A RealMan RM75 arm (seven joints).
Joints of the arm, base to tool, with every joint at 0 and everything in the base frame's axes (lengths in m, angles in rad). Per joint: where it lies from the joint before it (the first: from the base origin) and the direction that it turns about. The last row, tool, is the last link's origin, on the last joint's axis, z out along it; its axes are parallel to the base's.
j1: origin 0 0 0.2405 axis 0 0 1
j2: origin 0 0 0 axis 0 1 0
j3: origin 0 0 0.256 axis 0 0 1
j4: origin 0 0 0 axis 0 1 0
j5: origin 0 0 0.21 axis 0 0 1
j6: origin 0 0 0 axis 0 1 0
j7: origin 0 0 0.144 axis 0 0 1
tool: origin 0 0 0
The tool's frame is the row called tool.
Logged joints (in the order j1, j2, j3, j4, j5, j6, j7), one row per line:
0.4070, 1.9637, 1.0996, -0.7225, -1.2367, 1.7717, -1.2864
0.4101, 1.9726, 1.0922, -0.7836, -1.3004, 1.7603, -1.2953
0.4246, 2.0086, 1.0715, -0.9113, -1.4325, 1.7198, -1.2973
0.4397, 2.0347, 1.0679, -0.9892, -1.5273, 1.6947, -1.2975
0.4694, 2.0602, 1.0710, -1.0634, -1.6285, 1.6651, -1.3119
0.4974, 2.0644, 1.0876, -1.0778, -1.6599, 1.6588, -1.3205
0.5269, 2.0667, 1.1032, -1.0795, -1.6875, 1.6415, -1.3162
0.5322, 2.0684, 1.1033, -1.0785, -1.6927, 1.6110, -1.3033
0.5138, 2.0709, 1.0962, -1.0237, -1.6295, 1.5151, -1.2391
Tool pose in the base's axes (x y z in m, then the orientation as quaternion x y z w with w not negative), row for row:
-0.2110, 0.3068, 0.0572, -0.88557, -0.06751, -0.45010, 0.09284
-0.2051, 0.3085, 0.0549, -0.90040, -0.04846, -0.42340, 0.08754
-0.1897, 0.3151, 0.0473, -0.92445, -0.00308, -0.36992, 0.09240
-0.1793, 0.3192, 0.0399, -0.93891, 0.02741, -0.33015, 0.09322
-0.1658, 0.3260, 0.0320, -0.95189, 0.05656, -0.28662, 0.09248
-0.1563, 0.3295, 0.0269, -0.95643, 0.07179, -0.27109, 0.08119
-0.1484, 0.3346, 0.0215, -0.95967, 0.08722, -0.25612, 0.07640
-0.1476, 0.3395, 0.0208, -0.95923, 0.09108, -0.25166, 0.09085
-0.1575, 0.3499, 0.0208, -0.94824, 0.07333, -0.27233, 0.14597
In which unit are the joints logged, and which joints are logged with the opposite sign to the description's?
The joints are logged in radians. Opposite sign: j1, j2, j4, j5.
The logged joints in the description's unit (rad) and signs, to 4 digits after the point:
-0.4070, -1.9637, 1.0996, 0.7225, 1.2367, 1.7717, -1.2864
-0.4101, -1.9726, 1.0922, 0.7836, 1.3004, 1.7603, -1.2953
-0.4246, -2.0086, 1.0715, 0.9113, 1.4325, 1.7198, -1.2973
-0.4397, -2.0347, 1.0679, 0.9892, 1.5273, 1.6947, -1.2975
-0.4694, -2.0602, 1.0710, 1.0634, 1.6285, 1.6651, -1.3119
-0.4974, -2.0644, 1.0876, 1.0778, 1.6599, 1.6588, -1.3205
-0.5269, -2.0667, 1.1032, 1.0795, 1.6875, 1.6415, -1.3162
-0.5322, -2.0684, 1.1033, 1.0785, 1.6927, 1.6110, -1.3033
-0.5138, -2.0709, 1.0962, 1.0237, 1.6295, 1.5151, -1.2391

